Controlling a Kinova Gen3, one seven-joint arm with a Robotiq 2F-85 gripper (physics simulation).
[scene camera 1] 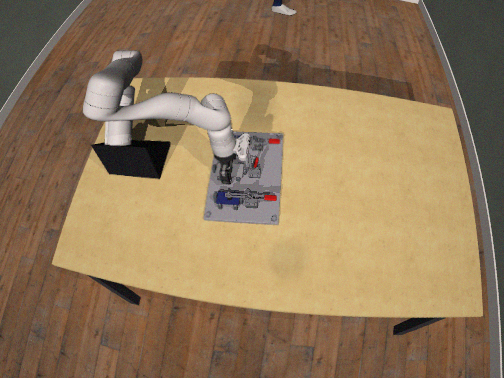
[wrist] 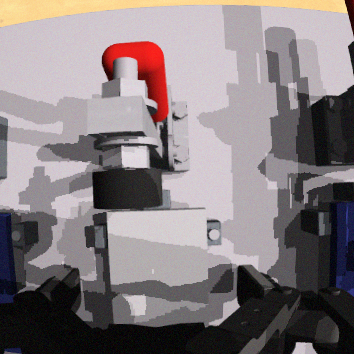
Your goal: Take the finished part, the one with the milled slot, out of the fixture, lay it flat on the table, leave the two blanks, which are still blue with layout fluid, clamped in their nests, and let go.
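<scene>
The finished part, a light grey block without blue, sits in the middle nest of the grey fixture plate. I cannot make out its slot. My gripper is open and empty, low over the middle nest, its fingers apart on either side of the part. One blue blank lies under its clamp. The other blue blank shows at the left edge of the wrist view; the arm hides it in the scene view.
The middle clamp's red handle stands raised, and its black pad shows near the part's far edge. The outer clamps' red handles lie flat. The wooden table surrounds the plate; a black mount stands left.
</scene>
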